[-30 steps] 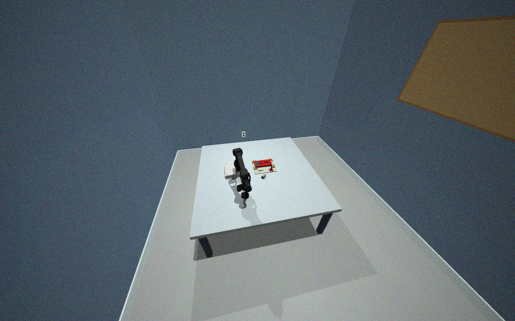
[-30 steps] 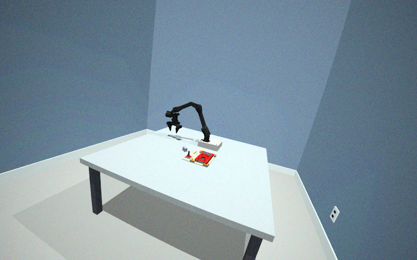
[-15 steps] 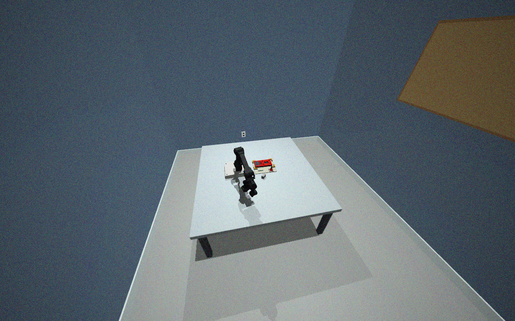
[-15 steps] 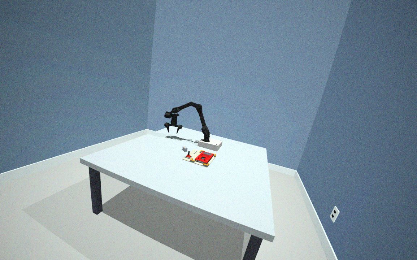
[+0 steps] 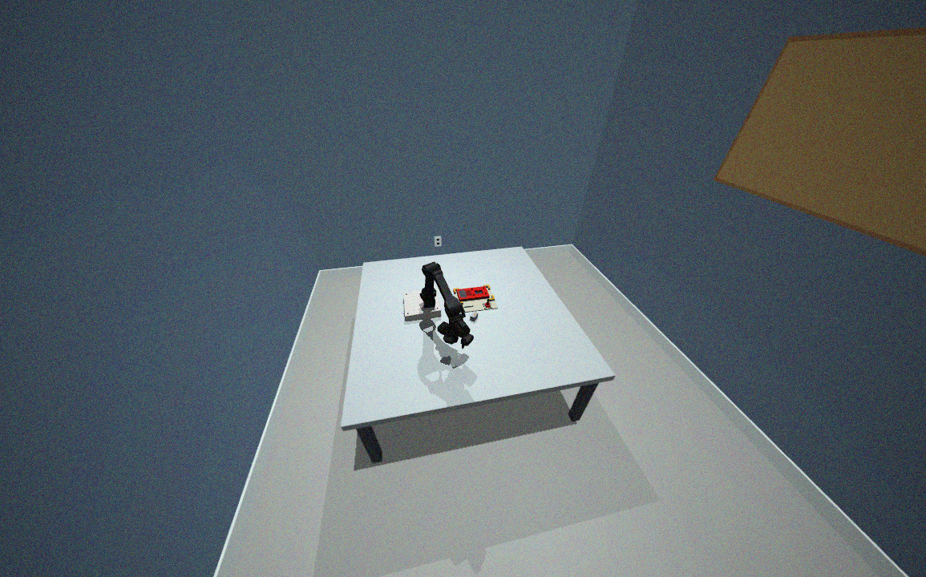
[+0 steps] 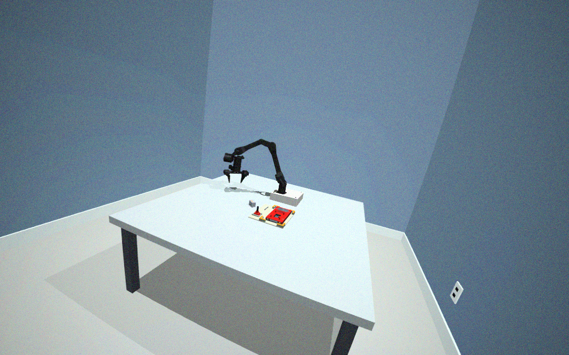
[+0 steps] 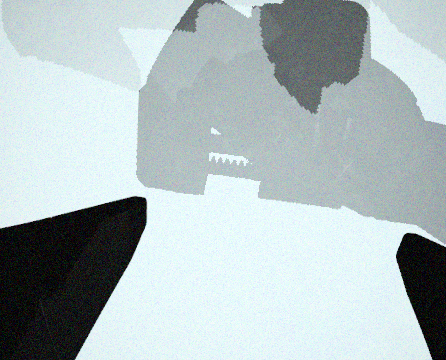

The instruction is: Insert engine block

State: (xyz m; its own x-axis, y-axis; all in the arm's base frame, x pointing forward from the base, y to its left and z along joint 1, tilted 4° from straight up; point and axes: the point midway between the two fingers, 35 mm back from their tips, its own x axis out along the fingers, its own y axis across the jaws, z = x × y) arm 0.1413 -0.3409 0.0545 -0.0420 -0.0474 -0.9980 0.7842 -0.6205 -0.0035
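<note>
Right now my gripper tip is 25 cm to the right of the engine block, 13 cm short of it and 6 cm above it.
</note>
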